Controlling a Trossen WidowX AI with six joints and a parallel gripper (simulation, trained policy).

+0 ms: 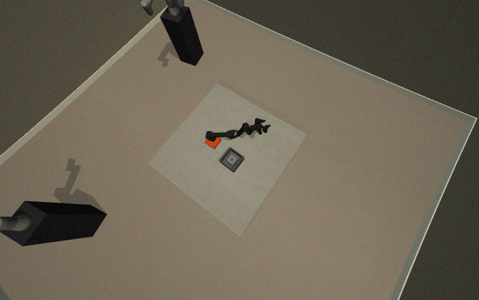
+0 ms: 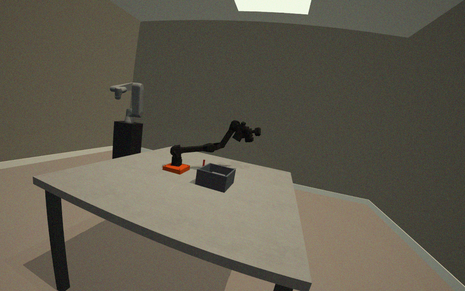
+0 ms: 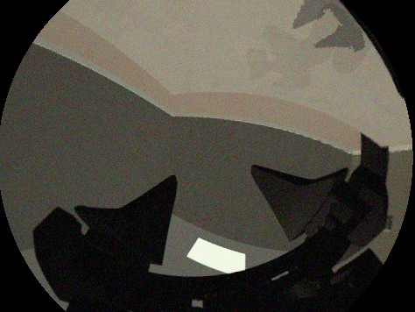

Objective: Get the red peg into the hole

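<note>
Now: gripper tip 360 mm past the red peg, 260 mm above it and 210 mm to the left of it. From my gripper tip the other things lie so: grey plate 430 mm to the right, 260 mm below, 220 mm behind; dark grey box 430 mm to the right, 280 mm below, 220 mm behind.
</note>
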